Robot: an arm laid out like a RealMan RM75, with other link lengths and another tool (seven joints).
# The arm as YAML. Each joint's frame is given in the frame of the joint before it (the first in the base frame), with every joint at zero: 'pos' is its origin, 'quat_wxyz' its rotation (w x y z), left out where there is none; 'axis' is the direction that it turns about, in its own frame. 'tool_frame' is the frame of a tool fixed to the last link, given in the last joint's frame.
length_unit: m
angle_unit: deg
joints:
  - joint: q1
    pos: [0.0, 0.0, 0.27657]
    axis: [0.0, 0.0, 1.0]
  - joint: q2
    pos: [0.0, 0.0, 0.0]
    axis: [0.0, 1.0, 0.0]
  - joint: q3
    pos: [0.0, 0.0, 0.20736]
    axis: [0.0, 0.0, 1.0]
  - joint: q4
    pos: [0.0, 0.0, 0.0]
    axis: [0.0, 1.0, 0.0]
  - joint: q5
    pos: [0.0, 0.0, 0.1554]
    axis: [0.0, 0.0, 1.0]
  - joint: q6
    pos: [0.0, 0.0, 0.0]
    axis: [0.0, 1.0, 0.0]
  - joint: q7
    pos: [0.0, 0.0, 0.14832]
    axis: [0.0, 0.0, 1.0]
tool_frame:
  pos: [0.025, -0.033, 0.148]
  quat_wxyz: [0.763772, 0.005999, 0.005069, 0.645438]
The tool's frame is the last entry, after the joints.
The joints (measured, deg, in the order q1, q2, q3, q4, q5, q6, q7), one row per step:
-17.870, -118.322, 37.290, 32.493, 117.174, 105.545, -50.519
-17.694, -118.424, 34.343, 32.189, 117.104, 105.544, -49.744
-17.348, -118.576, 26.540, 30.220, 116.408, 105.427, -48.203
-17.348, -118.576, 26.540, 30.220, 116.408, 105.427, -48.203
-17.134, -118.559, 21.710, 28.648, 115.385, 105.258, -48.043
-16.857, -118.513, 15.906, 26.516, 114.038, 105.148, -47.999
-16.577, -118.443, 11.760, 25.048, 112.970, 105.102, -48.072
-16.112, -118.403, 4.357, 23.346, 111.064, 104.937, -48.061
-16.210, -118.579, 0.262, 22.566, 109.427, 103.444, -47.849
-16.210, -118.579, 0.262, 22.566, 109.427, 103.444, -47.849
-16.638, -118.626, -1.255, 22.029, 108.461, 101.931, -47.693
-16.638, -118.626, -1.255, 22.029, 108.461, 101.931, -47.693
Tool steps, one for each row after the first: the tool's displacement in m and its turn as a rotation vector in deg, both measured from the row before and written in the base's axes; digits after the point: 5 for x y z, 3 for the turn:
-0.00109, 0.00966, 0.00884, 2.749, -0.949, 1.105
-0.00364, 0.02449, 0.02585, 7.006, -3.467, 3.843
0.00000, 0.00000, 0.00000, 0.000, 0.000, 0.000
-0.00398, 0.01555, 0.01946, 4.381, -2.834, 3.114
-0.00624, 0.01639, 0.02535, 5.253, -3.773, 3.760
-0.00628, 0.01017, 0.01981, 3.890, -2.729, 2.704
-0.01476, 0.01485, 0.03793, 7.488, -3.933, 4.483
-0.01328, 0.01061, 0.02264, 4.885, -1.648, 3.344
0.00000, 0.00000, 0.00000, 0.000, 0.000, 0.000
-0.00708, 0.00697, 0.00918, 2.097, -0.573, 1.782
0.00000, 0.00000, 0.00000, 0.000, 0.000, 0.000

